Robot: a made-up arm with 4 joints. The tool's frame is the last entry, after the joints. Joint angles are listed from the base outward.
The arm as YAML. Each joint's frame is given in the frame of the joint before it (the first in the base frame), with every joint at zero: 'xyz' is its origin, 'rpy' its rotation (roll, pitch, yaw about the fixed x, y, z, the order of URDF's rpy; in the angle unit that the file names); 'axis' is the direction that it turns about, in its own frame. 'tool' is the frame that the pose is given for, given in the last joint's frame.
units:
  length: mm
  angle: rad
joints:
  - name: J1
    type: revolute
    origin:
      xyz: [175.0, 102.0, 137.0]
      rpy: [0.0, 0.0, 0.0]
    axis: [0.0, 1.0, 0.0]
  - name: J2
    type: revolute
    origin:
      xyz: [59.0, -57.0, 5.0]
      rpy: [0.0, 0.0, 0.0]
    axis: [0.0, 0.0, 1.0]
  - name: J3
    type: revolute
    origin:
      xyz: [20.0, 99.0, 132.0]
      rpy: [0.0, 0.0, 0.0]
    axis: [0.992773, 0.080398, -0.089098]
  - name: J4
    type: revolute
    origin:
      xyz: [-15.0, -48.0, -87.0]
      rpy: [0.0, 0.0, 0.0]
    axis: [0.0, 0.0, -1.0]
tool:
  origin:
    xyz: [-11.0, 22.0, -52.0]
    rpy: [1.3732, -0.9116, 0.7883]
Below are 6 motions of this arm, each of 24 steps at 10 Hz.
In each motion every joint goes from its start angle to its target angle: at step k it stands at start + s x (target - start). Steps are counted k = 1, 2, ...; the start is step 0. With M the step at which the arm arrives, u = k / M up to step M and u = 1 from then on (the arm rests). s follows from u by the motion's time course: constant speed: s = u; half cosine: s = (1 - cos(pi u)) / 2; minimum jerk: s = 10 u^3 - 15 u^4 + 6 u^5.
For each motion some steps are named. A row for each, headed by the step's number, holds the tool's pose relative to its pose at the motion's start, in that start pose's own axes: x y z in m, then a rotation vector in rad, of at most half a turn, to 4 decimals.
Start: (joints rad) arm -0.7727 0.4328 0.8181 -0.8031
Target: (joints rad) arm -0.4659 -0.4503 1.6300 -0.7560
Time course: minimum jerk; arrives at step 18
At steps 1, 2, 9, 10, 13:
1: 0.0001 -0.0003 0.0002 -0.0015 -0.0007 0.0015
2: 0.0008 -0.0019 0.0014 -0.0112 -0.0051 0.0106
9: 0.0371 -0.0574 0.0900 -0.4946 -0.1410 0.4503
10: 0.0442 -0.0610 0.1146 -0.5977 -0.1474 0.5390
13: 0.0590 -0.0548 0.1804 -0.8560 -0.1238 0.7524

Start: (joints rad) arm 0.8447 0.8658 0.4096 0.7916
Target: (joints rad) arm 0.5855 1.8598 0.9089 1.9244
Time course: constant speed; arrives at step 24
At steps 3, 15, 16, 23, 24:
3: -0.0118 0.0107 -0.0042 -0.0041 -0.0301 -0.0478
15: -0.0653 0.0606 0.0077 -0.1356 -0.0506 -0.3255
16: -0.0697 0.0650 0.0109 -0.1567 -0.0441 -0.3511
23: -0.0963 0.0963 0.0429 -0.3521 0.0376 -0.5180
24: -0.0992 0.1008 0.0487 -0.3867 0.0542 -0.5386

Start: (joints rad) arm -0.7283 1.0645 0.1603 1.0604
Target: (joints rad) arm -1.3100 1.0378 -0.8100 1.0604
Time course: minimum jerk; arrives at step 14
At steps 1, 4, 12, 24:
1: 0.0002 -0.0002 0.0004 -0.0024 0.0030 0.0031
4: 0.0089 -0.0060 0.0170 -0.1073 0.1335 0.1371
12: 0.0932 0.0511 0.0675 -0.8105 0.8472 0.8994
24: 0.0950 0.0547 0.0670 -0.8325 0.8657 0.9197

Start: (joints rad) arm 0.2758 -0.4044 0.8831 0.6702
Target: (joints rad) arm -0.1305 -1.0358 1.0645 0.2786
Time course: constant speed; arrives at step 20
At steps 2, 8, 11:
2: 0.0097 -0.0036 -0.0074 0.0412 -0.0238 0.0706
8: 0.0435 -0.0087 -0.0285 0.1644 -0.0927 0.2881
11: 0.0626 -0.0077 -0.0380 0.2246 -0.1260 0.3999

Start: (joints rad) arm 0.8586 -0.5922 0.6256 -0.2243
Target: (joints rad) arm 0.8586 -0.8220 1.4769 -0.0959
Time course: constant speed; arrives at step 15
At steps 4, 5, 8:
4: 0.0190 -0.0256 -0.0156 -0.0139 -0.1825 0.1729
5: 0.0249 -0.0315 -0.0189 -0.0163 -0.2273 0.2169
8: 0.0450 -0.0478 -0.0269 -0.0201 -0.3590 0.3505

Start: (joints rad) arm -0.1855 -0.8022 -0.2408 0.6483
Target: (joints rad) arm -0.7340 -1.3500 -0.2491 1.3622
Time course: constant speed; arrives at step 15
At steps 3, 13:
3: 0.0116 -0.0001 0.0079 -0.1659 -0.2286 0.0061
13: 0.0352 0.0060 0.0491 -0.6298 -1.0221 -0.1362

